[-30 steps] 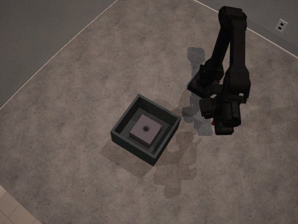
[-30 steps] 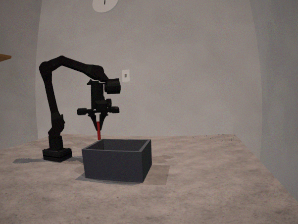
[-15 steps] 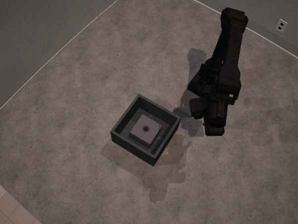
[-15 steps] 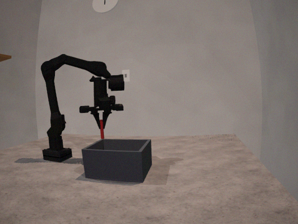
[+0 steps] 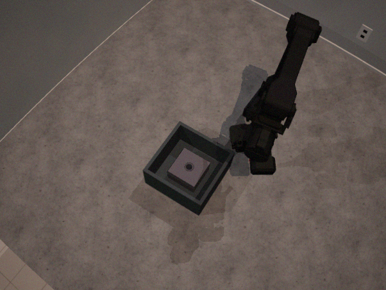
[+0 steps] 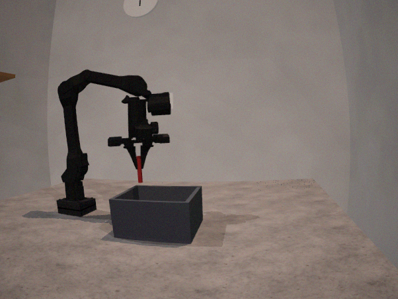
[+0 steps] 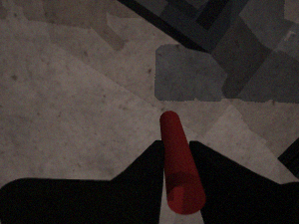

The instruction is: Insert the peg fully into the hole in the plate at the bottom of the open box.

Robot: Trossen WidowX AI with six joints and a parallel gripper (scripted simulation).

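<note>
Now: hand 130 mm to the left of the plate, 130 mm above it and 120 mm short of it. Round my hand: dark grey box: 150 mm below, 130 mm to the right, 120 mm ahead; then red peg: 40 mm below.
</note>
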